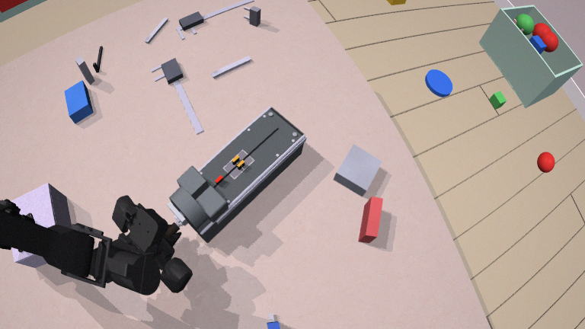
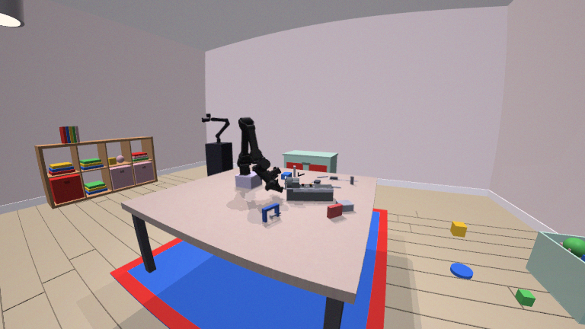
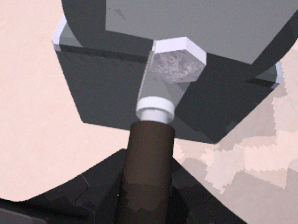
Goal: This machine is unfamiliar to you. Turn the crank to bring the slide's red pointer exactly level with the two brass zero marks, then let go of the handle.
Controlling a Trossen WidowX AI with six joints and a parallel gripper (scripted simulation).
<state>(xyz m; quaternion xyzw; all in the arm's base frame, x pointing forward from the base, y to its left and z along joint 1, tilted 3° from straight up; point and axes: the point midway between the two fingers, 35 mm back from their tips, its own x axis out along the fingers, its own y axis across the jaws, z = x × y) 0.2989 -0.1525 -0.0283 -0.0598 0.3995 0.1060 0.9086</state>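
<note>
Now: the red pointer 110 mm ahead of my gripper tip, 30 mm to the left of it and 40 mm above it. Round my gripper tip: dark brown crank handle (20 mm behind, 20 mm above); red block (320 mm ahead, 170 mm to the right, 10 mm below); grey block (360 mm ahead, 70 mm to the right, 20 mm below).
</note>
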